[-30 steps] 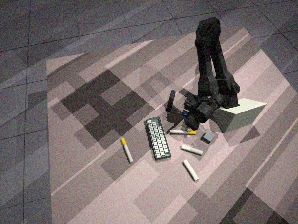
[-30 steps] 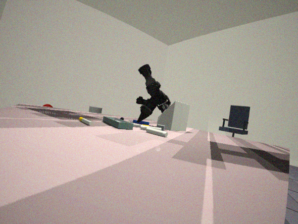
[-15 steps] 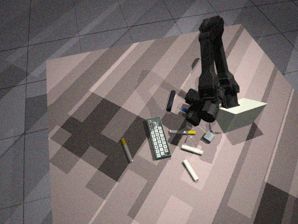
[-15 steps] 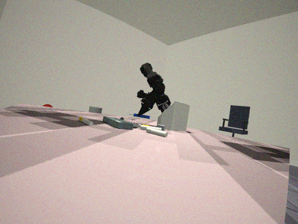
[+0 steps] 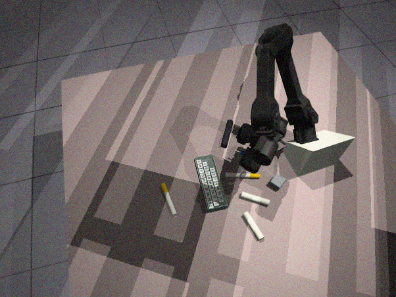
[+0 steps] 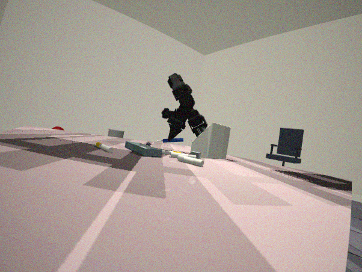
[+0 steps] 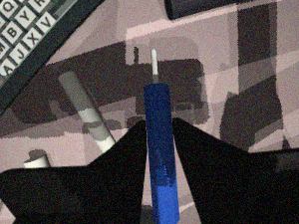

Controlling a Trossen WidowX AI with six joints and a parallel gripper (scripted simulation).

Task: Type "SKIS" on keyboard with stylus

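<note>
Right now the grey stylus tip is 3 cm to the right of my gripper tip, 3 cm ahead of it and 1 cm below it. From my gripper tip the other things lie so: blue stylus: 1 cm to the right, 1 cm ahead; grey block: 10 cm to the left, 8 cm behind, 4 cm below.
</note>
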